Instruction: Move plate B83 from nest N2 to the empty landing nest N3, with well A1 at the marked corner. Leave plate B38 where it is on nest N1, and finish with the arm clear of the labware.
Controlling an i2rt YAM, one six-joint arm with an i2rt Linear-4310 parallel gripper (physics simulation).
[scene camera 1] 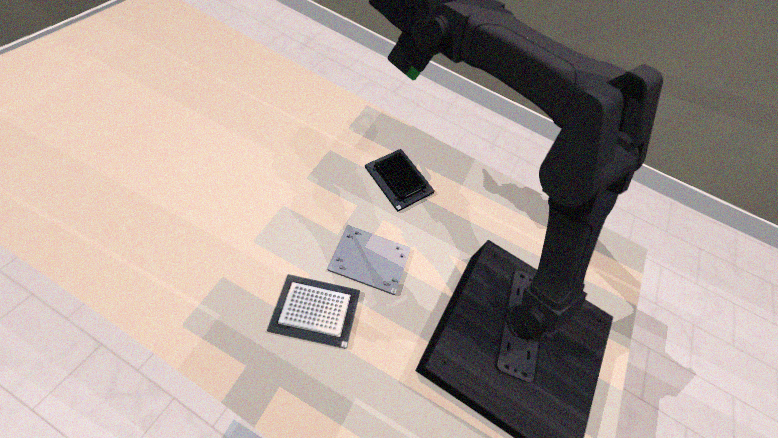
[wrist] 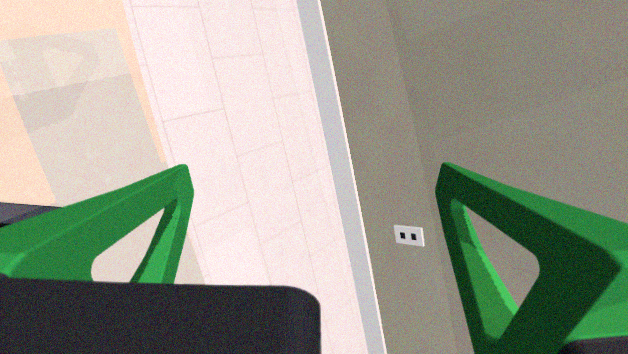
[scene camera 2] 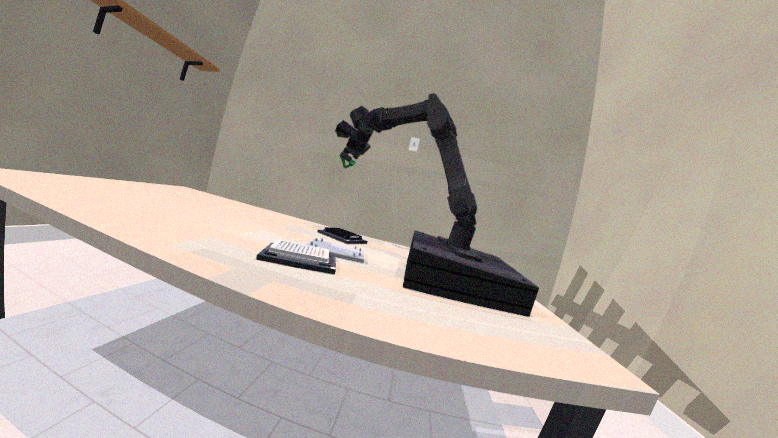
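A white well plate [scene camera 1: 314, 308] [scene camera 2: 300, 250] sits flat on a dark nest [scene camera 1: 278, 328] [scene camera 2: 296, 265]. A black plate [scene camera 1: 401, 173] [scene camera 2: 341, 234] sits on another dark nest [scene camera 1: 399, 205]. Between them lies the empty grey landing nest N3 [scene camera 1: 359, 266] [scene camera 2: 348, 253], with small posts near its corners. Each nest has a small white mark at one corner. I cannot read plate or nest names, so which plate is B83 is unclear. My gripper [scene camera 1: 413, 72] [scene camera 2: 347, 161] [wrist: 314, 177] is open and empty, high above the table beyond the black plate; its green fingers stand wide apart.
The arm's black base block [scene camera 1: 462, 348] [scene camera 2: 468, 277] stands on the table [scene camera 1: 136, 108] [scene camera 2: 136, 217], beside the nests. A wall shelf [scene camera 2: 157, 35] is at the upper left in scene camera 2. A wall socket [wrist: 409, 235] shows between the fingers in the wrist view.
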